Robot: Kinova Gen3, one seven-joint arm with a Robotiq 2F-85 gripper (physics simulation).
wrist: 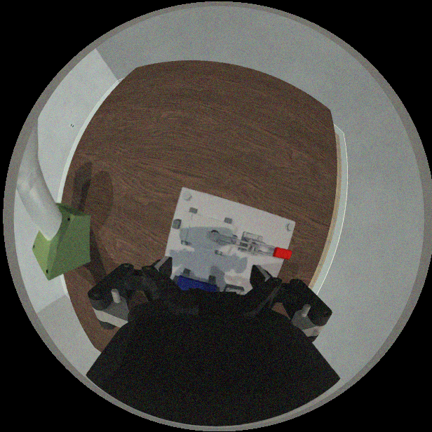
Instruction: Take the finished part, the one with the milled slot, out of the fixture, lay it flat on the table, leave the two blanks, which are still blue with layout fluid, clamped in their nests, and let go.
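Observation:
The fixture is a pale plate (pixel 255 220) with small grey pegs, lying below my gripper in the wrist view. A blue blank (pixel 196 284) shows partly at the plate's near side, its lower edge hidden by the gripper body. Further up, a metal toggle clamp (pixel 250 244) with a red handle (pixel 282 253) lies beside pegs with a faint pale outline between them. I cannot tell whether that is a part, and no milled slot can be made out. The second blank cannot be made out. My gripper (pixel 211 270) is open and empty, above the near part of the plate, casting a shadow on it.
The brown wooden table top (pixel 215 125) extends around the plate. At the left, a green block-shaped base (pixel 72 242) carries a white arm-like tube (pixel 37 195). Part of another metal clamp (pixel 234 288) shows beside the blue blank. Pale walls surround the table.

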